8 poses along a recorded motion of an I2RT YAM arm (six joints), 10 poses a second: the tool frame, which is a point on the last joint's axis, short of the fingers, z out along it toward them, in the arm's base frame.
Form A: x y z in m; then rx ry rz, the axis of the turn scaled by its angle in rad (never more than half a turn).
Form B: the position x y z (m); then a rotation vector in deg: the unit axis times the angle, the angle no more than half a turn. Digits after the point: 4 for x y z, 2 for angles.
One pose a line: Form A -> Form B
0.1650, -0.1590, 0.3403, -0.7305, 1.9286, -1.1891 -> 0.1650, -0.1590, 0.3403, -41.85, 110.50, -68.13
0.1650, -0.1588, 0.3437, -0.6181, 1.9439, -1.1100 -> 0.1650, -0.1588, 0.3437, -35.41, 111.38, -63.60
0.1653, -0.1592, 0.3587, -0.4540, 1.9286, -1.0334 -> 0.1653, -0.1592, 0.3587, -26.01, 110.50, -59.21
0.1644, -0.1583, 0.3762, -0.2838, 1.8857, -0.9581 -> 0.1644, -0.1583, 0.3762, -16.26, 108.04, -54.90
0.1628, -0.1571, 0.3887, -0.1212, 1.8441, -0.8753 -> 0.1628, -0.1571, 0.3887, -6.94, 105.66, -50.15
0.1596, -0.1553, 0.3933, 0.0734, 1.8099, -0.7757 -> 0.1596, -0.1553, 0.3933, 4.21, 103.70, -44.44
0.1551, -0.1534, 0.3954, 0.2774, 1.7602, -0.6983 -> 0.1551, -0.1534, 0.3954, 15.89, 100.85, -40.01
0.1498, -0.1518, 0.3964, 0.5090, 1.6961, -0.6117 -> 0.1498, -0.1518, 0.3964, 29.16, 97.18, -35.05
